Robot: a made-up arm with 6 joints.
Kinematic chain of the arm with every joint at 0, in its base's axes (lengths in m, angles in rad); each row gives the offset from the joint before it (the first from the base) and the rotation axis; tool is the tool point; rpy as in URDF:
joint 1: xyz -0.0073 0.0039 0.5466 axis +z
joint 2: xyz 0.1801 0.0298 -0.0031 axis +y
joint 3: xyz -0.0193 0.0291 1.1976 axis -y
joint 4: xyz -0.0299 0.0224 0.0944 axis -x
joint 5: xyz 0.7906 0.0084 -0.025 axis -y
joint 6: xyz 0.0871 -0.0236 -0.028 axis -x
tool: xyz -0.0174 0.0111 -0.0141 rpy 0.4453 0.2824 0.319
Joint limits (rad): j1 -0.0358..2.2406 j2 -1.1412..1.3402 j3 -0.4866..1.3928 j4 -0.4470..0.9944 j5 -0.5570..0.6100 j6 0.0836..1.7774
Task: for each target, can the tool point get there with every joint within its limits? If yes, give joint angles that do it. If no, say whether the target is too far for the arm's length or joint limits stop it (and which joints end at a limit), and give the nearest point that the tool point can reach.
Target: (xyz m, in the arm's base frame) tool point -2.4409 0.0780 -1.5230
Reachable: no: too far | nearest point -0.9699 1.0552 0.0037 | short by 2.334 m
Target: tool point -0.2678 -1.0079 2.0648
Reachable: yes | joints 1.3452 -0.8489 1.1004 0.3136 -0.4194 1.3696
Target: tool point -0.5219 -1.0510 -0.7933
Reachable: no: joint limits stop it (at a limit: joint 1, joint 2, joint 3, joint 4) | nearest point -0.8038 0.8311 0.0503 | short by 2.082 m
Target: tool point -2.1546 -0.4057 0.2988
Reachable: no: joint limits stop it (at a limit: joint 2, joint 3, joint 4, joint 5, joint 6) | nearest point -1.6480 -0.3091 1.4109 | short by 1.226 m
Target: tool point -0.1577 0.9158 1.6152
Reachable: yes | joints 1.6733 -0.0483 -0.2272 0.1849 -0.0429 0.4710
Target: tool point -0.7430 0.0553 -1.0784
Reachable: no: joint limits stop it (at a limit: joint 1, joint 2, joint 3, joint 4) | nearest point -0.8082 0.8578 0.0167 | short by 1.359 m
